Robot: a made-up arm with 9 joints.
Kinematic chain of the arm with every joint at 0, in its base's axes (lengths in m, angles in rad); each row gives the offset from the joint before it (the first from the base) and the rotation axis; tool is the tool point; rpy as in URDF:
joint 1: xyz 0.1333 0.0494 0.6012 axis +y
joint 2: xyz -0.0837 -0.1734 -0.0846 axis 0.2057 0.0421 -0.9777
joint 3: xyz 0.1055 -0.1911 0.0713 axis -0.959 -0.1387 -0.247
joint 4: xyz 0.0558 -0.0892 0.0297 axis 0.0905 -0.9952 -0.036
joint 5: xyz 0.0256 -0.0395 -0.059 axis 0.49 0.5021 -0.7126
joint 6: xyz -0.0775 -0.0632 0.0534 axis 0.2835 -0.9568 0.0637
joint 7: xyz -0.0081 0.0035 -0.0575 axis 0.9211 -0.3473 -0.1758
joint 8: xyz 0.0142 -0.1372 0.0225 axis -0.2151 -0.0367 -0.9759
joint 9: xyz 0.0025 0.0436 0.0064 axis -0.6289 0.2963 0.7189
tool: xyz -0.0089 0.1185 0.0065 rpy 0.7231 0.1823 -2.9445
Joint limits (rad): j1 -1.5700..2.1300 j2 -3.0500..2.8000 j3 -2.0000..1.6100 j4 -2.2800..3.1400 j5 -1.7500..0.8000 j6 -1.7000..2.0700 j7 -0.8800..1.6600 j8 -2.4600..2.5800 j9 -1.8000..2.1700
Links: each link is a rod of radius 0.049 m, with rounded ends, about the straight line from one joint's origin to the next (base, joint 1, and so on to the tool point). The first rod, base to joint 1, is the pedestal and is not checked.
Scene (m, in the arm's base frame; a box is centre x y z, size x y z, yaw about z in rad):
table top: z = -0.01
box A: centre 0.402 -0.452 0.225 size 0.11 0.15 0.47 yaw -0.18
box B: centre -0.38 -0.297 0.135 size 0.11 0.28 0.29 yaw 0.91
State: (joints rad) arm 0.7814 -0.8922 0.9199 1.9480 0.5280 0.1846 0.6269 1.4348 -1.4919
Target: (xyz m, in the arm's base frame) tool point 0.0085 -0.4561 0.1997
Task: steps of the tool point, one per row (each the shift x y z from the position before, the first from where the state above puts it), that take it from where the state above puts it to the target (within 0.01 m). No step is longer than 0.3 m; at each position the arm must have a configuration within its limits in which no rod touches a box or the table.
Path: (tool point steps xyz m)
1: -0.0307 0.1156 -0.2099
2: -0.1344 0.1447 -0.1598
3: -0.2043 0.1524 -0.0540
4: -0.0498 -0.1642 -0.0687
5: -0.0655 -0.1728 -0.0144
6: -0.0711 -0.1646 0.0423
7: -0.0661 -0.1403 0.0942

